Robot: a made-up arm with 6 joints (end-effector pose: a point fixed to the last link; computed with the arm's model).
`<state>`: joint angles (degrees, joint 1 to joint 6).
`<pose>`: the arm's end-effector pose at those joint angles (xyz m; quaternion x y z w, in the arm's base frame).
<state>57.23 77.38 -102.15 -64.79 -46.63 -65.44</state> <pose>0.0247 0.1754 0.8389 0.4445 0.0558 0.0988 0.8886</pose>
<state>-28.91 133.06 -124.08 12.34 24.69 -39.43</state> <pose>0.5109 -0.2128 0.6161 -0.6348 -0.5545 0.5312 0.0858</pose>
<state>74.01 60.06 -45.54 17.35 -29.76 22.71</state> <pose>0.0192 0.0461 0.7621 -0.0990 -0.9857 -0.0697 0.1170</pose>
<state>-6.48 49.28 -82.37 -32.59 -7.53 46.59</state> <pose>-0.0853 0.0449 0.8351 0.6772 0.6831 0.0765 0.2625</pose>
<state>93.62 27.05 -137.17 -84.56 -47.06 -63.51</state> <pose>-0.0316 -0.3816 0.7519 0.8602 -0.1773 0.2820 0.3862</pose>
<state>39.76 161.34 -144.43 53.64 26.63 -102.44</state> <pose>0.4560 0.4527 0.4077 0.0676 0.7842 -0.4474 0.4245</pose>
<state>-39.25 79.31 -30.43 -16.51 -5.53 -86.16</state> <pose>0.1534 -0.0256 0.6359 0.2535 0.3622 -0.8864 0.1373</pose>
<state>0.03 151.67 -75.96 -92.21 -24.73 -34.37</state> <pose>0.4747 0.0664 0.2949 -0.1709 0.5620 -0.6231 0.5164</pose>
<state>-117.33 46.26 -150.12 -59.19 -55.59 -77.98</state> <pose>0.2160 0.2307 0.8555 -0.3559 -0.8063 -0.3676 0.2968</pose>
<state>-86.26 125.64 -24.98 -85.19 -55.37 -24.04</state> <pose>0.1067 -0.2735 0.4814 -0.4861 -0.6950 0.5268 0.0565</pose>
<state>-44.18 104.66 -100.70 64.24 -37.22 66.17</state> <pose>0.2538 -0.2745 0.7520 -0.5202 -0.3172 -0.7929 0.0119</pose>
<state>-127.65 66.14 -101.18 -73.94 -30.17 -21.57</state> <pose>0.0431 -0.0629 0.8543 0.3179 -0.4256 -0.8471 0.0174</pose>
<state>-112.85 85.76 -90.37 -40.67 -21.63 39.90</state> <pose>-0.0404 -0.2074 0.8346 0.9620 -0.0790 -0.2560 0.0519</pose>
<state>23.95 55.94 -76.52 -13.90 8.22 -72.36</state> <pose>-0.0279 0.0604 0.7996 0.4829 0.3815 -0.4808 0.6246</pose>
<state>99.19 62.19 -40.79 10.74 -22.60 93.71</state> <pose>0.0063 0.0693 0.7065 0.2079 -0.7487 0.0416 0.6281</pose>
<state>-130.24 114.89 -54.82 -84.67 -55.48 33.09</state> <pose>-0.1686 -0.3157 0.5644 -0.8615 -0.2816 0.3067 0.2907</pose>
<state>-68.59 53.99 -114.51 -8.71 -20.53 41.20</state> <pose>-0.0344 0.1646 0.8981 0.7674 0.2814 0.0874 0.5694</pose>
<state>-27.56 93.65 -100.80 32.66 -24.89 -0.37</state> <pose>0.2475 -0.1157 0.8545 0.8461 0.5001 0.1500 0.1072</pose>
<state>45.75 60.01 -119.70 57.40 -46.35 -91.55</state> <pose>-0.0856 -0.0825 0.9357 0.7822 0.5033 0.2743 0.2440</pose>
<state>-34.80 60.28 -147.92 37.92 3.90 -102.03</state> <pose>-0.1146 0.1627 0.9123 0.7630 -0.1668 -0.2306 0.5803</pose>
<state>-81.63 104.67 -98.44 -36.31 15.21 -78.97</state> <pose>0.1147 -0.3454 0.7037 -0.3206 -0.0086 0.9334 0.1607</pose>
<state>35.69 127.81 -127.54 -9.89 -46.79 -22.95</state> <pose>0.3854 0.3448 0.7080 0.5102 0.6908 0.0396 0.5108</pose>
